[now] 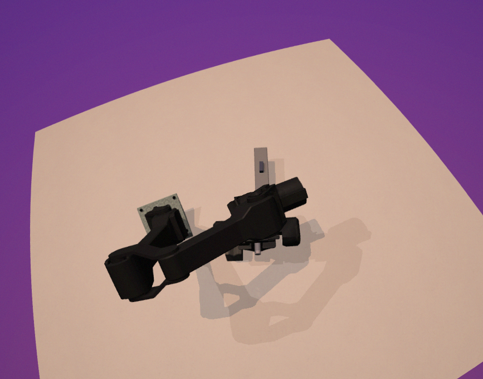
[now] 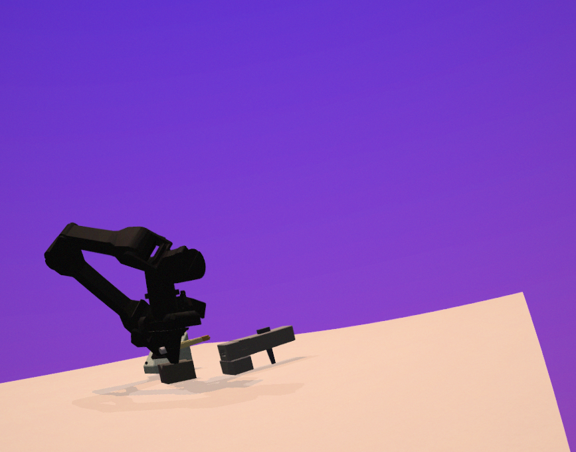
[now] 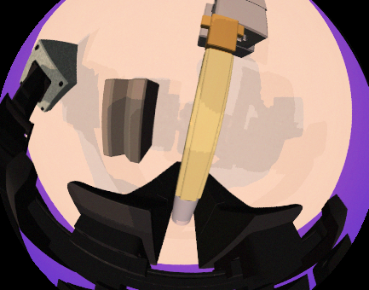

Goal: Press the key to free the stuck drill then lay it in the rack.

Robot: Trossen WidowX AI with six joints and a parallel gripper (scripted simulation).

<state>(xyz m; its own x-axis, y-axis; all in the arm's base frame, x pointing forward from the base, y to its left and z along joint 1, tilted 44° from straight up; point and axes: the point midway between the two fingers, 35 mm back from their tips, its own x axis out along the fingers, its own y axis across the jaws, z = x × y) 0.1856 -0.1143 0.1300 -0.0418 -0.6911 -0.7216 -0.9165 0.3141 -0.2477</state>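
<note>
My gripper tip is 4 cm below the drill, 3 cm to the right of it and 2 cm short of it. From my gripper tip the other things lie so: rack block 5 cm to the left, 4 cm behind, 3 cm below; housing 17 cm to the left, 9 cm ahead; key 20 cm to the left, 10 cm ahead, 1 cm above.
</note>
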